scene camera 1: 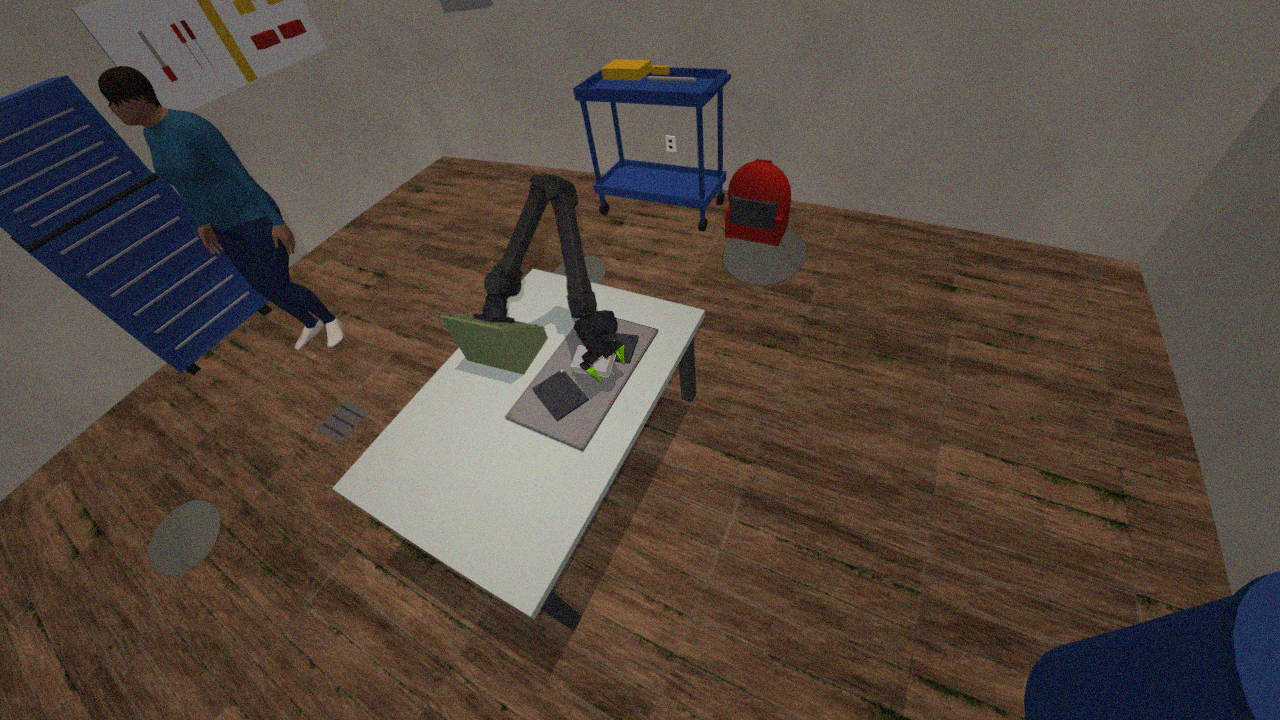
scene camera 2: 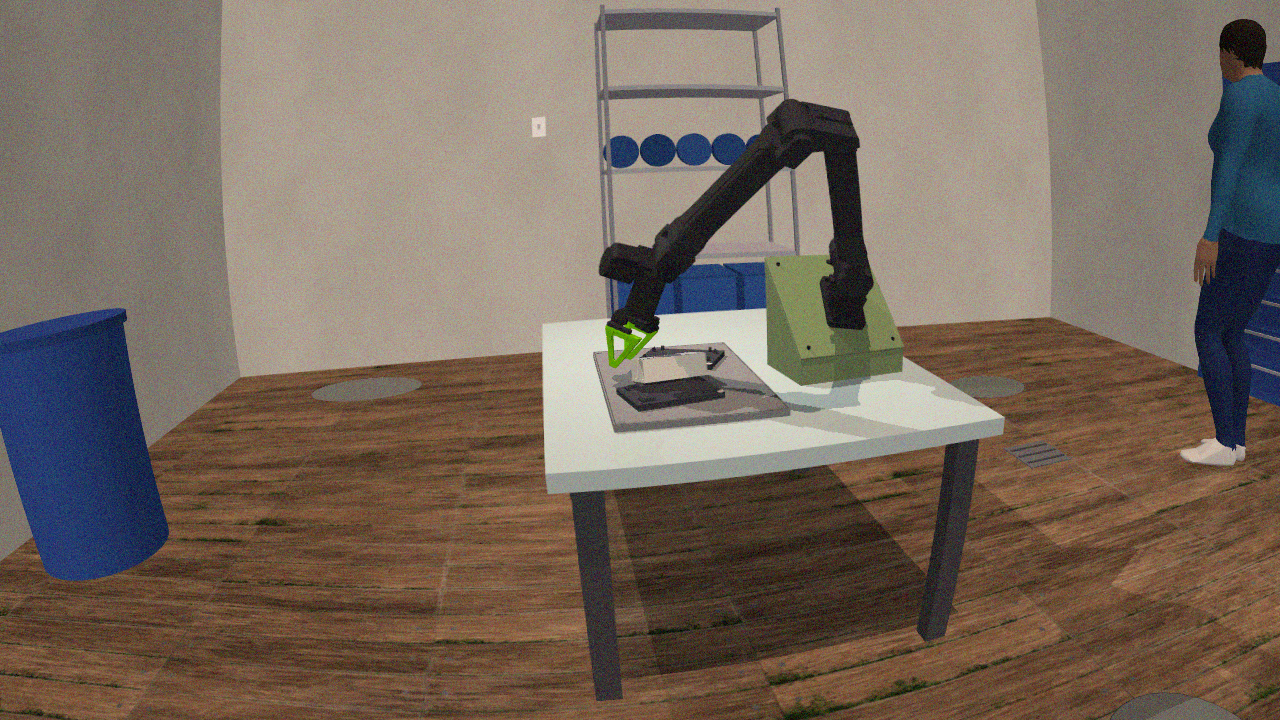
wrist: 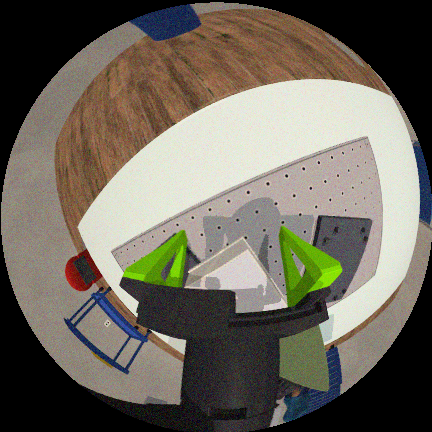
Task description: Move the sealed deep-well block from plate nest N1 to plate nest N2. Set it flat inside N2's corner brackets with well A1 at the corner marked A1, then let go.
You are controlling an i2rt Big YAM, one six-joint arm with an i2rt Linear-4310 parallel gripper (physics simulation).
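Seen in the pictures: gripper, fingertip midpoint: [scene camera 1: 612,372] [scene camera 2: 620,362] [wrist: 232,232]; arm's base at its link origin: [scene camera 1: 494,320] [scene camera 2: 841,304] [wrist: 291,378].
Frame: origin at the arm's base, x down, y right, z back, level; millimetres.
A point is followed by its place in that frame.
Note:
The pale deep-well block [scene camera 1: 603,366] @(z -426, x 79, y -22 mm) [scene camera 2: 671,368] @(z -372, x 87, y -81 mm) [wrist: 245,277] @(z -411, x 78, y -21 mm) is between the two dark plate nests, turned at an angle; its underside is hidden. One nest [scene camera 1: 561,395] @(z -341, x 111, y 115 mm) [scene camera 2: 673,392] [wrist: 344,245] @(z -369, x 111, y 124 mm) is at the near end in both scene views and right in the wrist view. The other nest [scene camera 1: 630,345] [scene camera 2: 714,359] is at the far end, mostly hidden by a finger in the wrist view. I cannot read which is N1 or N2, nor the A1 mark. My gripper [scene camera 1: 609,368] @(z -462, x 86, y -16 mm) [scene camera 2: 623,360] @(z -462, x 86, y -16 mm) [wrist: 232,232] @(z -462, x 86, y -16 mm) is open and empty, tilted above the block, its green fingers spread wide.
The nests stand on a grey perforated plate [scene camera 1: 586,432] @(z -486, x 123, y 193 mm) [scene camera 2: 760,407] @(z -242, x 123, y -247 mm) [wrist: 350,165] @(z -472, x 123, y 170 mm) on the white table [scene camera 1: 465,474] @(z -217, x 136, y 470 mm) [scene camera 2: 930,411] @(z 67, x 136, y -333 mm) [wrist: 200,150] @(z -559, x 136, y -21 mm). A green sloped box [scene camera 1: 501,344] @(z -114, x -12, y 87 mm) [scene camera 2: 805,340] @(z -105, x 54, y -70 mm) [wrist: 305,357] @(z -142, x 35, y 38 mm) stands beside the arm's base. A person [scene camera 1: 210,170] [scene camera 2: 1244,197] stands beyond the table.

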